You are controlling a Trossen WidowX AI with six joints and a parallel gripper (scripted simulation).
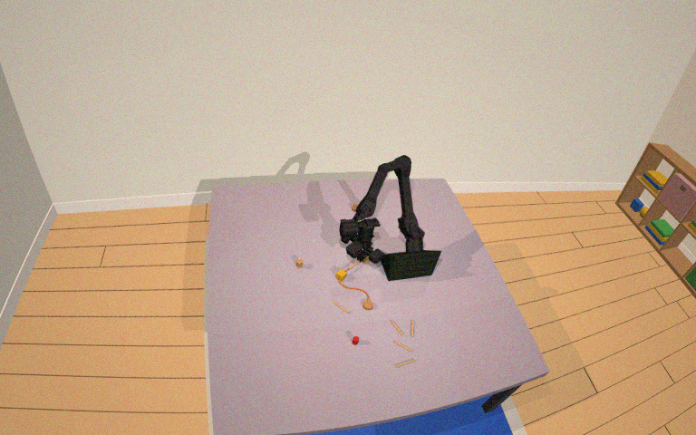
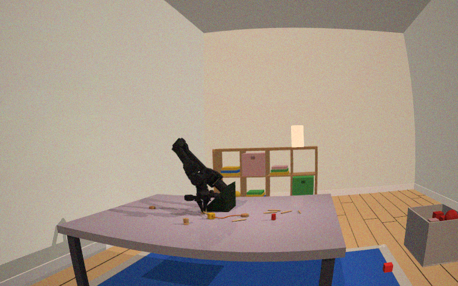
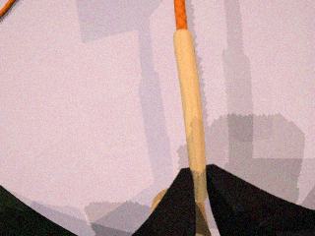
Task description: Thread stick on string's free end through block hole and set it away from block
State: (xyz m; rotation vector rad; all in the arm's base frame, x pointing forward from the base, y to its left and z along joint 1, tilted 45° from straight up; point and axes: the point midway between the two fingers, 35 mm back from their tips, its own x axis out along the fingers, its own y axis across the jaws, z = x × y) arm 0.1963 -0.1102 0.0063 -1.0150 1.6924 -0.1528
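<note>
My gripper tip is 30 mm past the wooden cylinder and 10 mm to the left of it. Round my gripper tip: yellow block (100 mm ahead, 60 mm to the left); red piece (380 mm to the left, 130 mm ahead).
</note>
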